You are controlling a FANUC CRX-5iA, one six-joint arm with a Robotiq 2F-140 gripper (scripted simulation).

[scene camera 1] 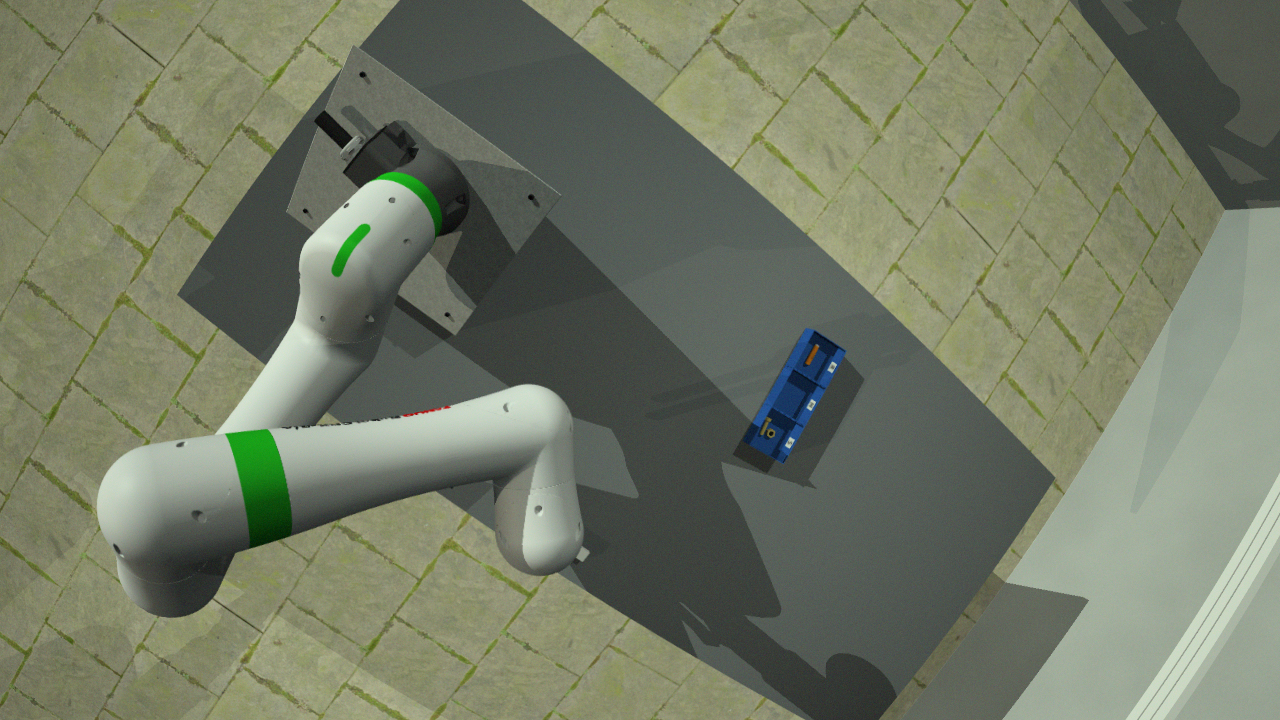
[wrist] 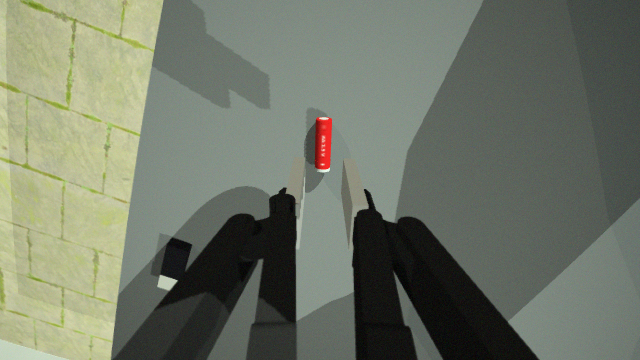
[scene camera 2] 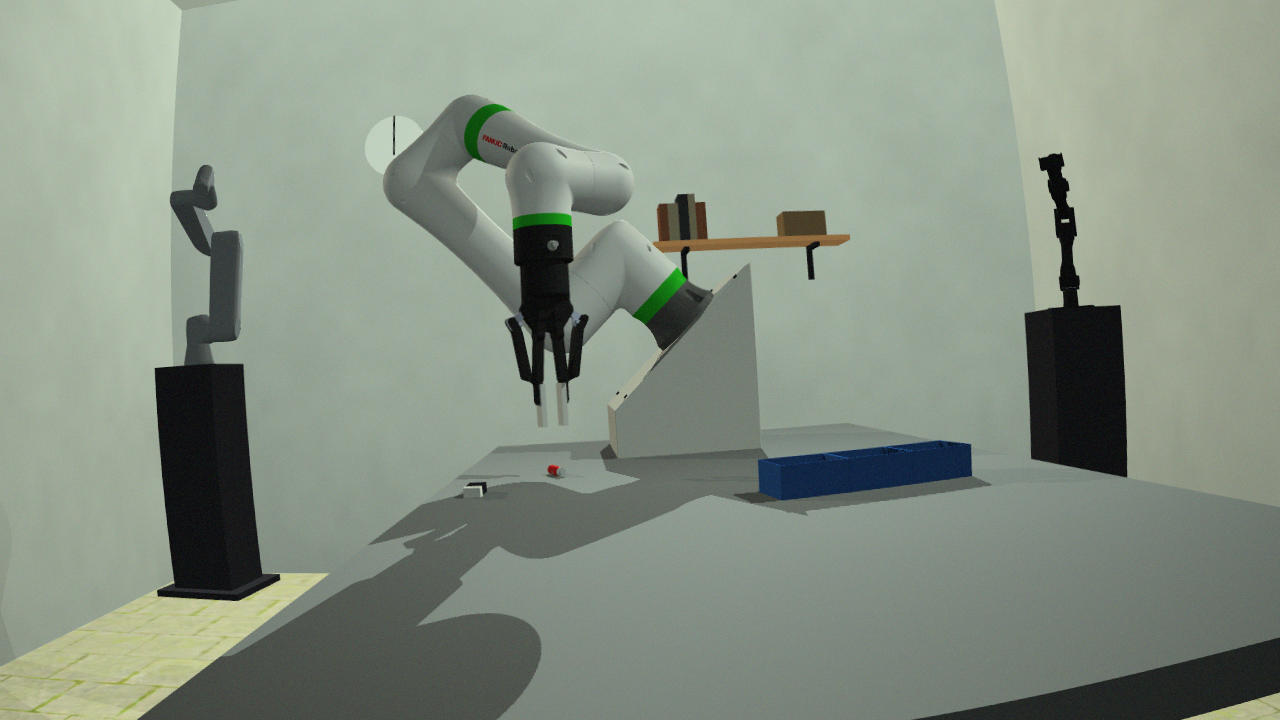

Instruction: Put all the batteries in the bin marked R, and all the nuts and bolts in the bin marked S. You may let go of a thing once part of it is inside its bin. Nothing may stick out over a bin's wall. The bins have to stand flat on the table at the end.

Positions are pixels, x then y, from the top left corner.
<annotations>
blue three-compartment bin: scene camera 1 794, 400; scene camera 2 792, 477; not seen in the wrist view (out of frame)
</annotations>
